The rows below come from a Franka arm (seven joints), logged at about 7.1 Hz.
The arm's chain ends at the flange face. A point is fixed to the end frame.
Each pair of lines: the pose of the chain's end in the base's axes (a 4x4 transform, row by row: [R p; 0 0 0 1], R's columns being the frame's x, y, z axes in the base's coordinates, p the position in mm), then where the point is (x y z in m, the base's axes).
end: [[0.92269, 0.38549, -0.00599, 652.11], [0.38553, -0.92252, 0.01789, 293.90], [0.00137, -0.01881, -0.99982, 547.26], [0, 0, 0, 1]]
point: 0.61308 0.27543 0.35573
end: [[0.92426, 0.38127, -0.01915, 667.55], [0.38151, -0.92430, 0.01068, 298.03], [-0.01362, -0.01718, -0.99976, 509.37], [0, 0, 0, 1]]
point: 0.62591 0.27834 0.31851
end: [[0.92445, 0.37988, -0.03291, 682.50], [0.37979, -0.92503, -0.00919, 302.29], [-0.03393, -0.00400, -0.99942, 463.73], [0, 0, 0, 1]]
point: 0.63821 0.27887 0.27389
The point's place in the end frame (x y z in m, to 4 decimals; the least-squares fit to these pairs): -0.0434 0.0056 0.1914
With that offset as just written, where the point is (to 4 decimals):
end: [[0.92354, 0.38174, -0.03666, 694.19], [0.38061, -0.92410, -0.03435, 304.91], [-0.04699, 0.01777, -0.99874, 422.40], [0, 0, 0, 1]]
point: 0.6492 0.2766 0.2334
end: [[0.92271, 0.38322, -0.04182, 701.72], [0.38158, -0.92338, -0.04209, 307.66], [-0.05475, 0.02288, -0.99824, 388.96], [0, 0, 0, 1]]
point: 0.6558 0.2779 0.2004
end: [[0.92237, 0.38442, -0.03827, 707.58], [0.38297, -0.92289, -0.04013, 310.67], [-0.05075, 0.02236, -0.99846, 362.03], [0, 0, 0, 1]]
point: 0.6624 0.2812 0.1733
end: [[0.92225, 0.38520, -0.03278, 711.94], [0.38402, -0.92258, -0.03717, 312.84], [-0.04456, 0.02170, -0.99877, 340.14], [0, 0, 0, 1]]
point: 0.6678 0.2839 0.1510
